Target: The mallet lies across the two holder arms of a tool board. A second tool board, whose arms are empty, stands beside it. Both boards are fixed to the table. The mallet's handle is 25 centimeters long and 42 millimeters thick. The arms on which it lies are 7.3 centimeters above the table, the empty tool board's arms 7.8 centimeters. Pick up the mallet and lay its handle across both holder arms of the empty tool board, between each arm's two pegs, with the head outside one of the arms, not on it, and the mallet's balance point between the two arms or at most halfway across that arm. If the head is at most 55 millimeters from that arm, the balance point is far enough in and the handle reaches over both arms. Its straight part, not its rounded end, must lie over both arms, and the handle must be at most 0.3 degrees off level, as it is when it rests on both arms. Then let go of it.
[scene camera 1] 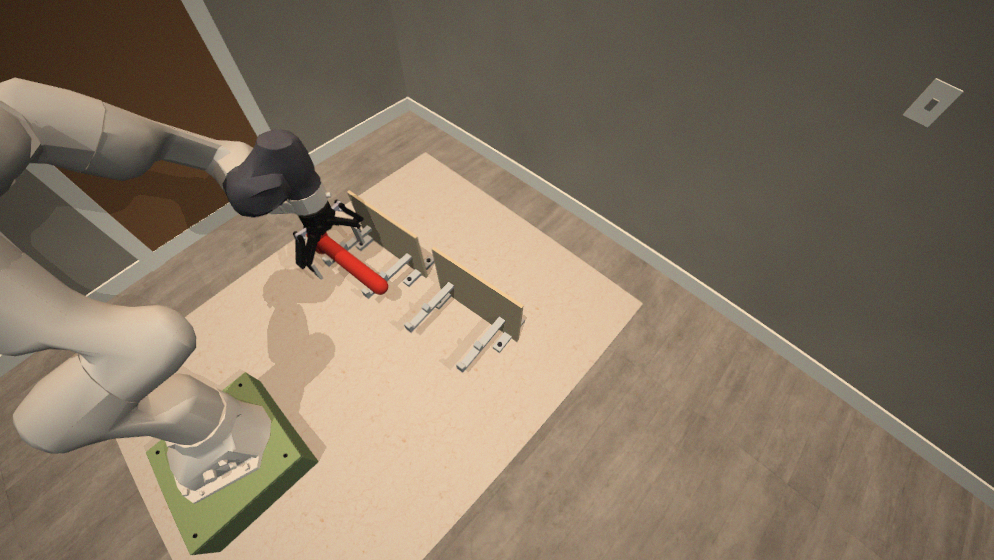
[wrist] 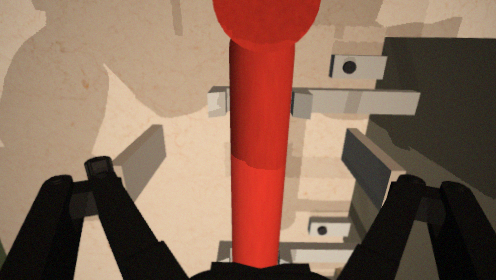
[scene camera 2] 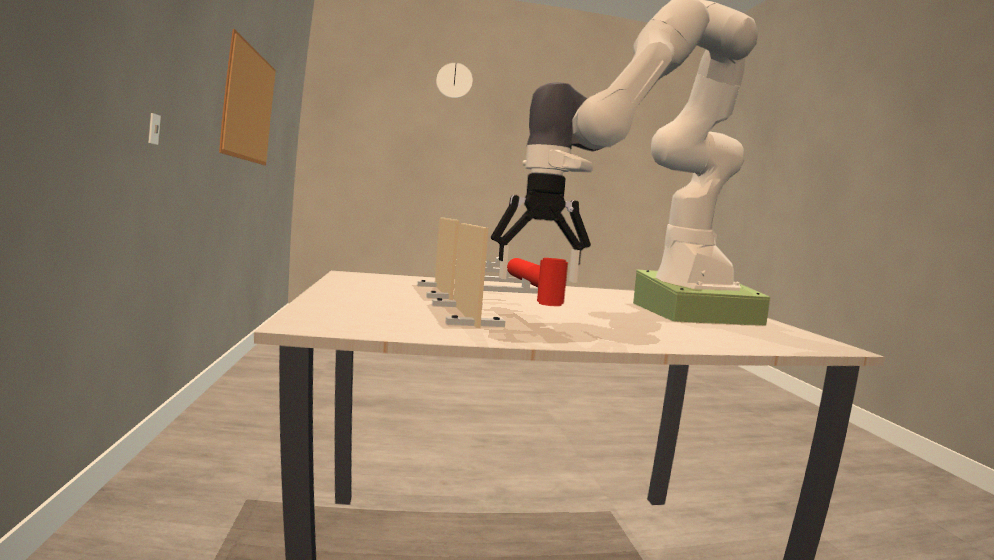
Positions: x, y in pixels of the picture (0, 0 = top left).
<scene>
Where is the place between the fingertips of my gripper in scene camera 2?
538, 280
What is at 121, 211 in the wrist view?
My gripper.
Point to a red mallet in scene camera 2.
549, 277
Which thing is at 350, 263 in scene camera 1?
A red mallet.
</scene>
